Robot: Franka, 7 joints.
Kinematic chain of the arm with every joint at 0, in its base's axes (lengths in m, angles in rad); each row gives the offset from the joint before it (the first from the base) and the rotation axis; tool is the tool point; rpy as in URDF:
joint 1: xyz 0 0 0.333 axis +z
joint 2: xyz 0 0 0 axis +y
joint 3: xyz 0 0 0.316 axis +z
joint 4: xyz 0.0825 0 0 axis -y
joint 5: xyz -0.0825 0 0.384 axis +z
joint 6: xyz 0 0 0 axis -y
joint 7: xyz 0.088 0 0 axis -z
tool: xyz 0 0 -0.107 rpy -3.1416 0 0
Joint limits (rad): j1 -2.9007..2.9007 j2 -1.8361..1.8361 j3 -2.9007..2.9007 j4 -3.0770..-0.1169 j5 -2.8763..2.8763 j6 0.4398..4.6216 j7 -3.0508..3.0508
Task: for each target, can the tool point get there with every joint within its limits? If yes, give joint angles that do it. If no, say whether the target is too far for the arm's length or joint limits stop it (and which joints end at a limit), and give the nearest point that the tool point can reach.
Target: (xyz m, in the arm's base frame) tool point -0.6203 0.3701 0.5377
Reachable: yes | joints -1.2489 -1.1071 -1.4546 -1.2433 -1.9537 1.3277 -1.1933
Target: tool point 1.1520 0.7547 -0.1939
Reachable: no: too far | nearest point 0.6702 0.4391 0.0264 | short by 0.617 m
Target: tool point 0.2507 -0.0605 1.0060
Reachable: yes | joints 1.1599 -0.0710 -1.6880 -0.8065 -1.1007 4.2094 -0.9715
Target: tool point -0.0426 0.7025 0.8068
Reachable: yes | joints -1.3058 -1.3503 0.5179 -0.7218 0.8389 2.7498 -0.1438
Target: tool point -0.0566 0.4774 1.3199
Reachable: no: too far | nearest point -0.0442 0.3731 1.1043 | short by 0.240 m
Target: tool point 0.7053 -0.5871 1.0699
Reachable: no: too far | nearest point 0.5141 -0.4280 0.8701 | short by 0.319 m
